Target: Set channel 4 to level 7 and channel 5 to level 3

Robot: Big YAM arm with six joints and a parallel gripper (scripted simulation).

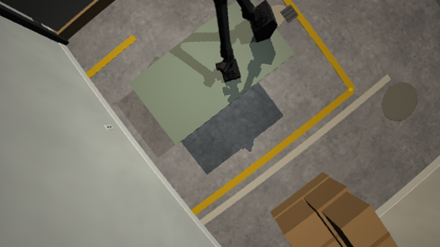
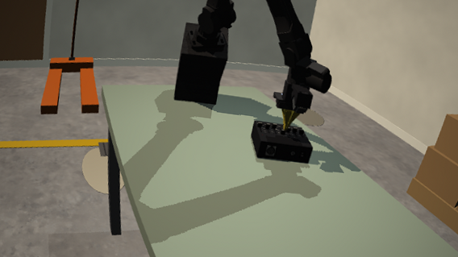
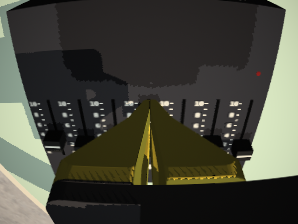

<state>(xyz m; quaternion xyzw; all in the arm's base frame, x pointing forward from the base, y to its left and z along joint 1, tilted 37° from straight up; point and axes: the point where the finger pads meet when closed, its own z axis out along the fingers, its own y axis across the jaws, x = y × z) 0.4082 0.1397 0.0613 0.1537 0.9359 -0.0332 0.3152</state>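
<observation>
My hand is 10 mm past the channel 4 fader cap, 10 mm to the right of it and 20 mm above it. Also, from my hand: master fader cap: 70 mm behind, 40 mm to the right, 20 mm below; then channel 6 fader cap: 50 mm behind, 20 mm to the right, 20 mm below; then channel 5 fader cap: 50 mm behind, 20 mm below.
</observation>
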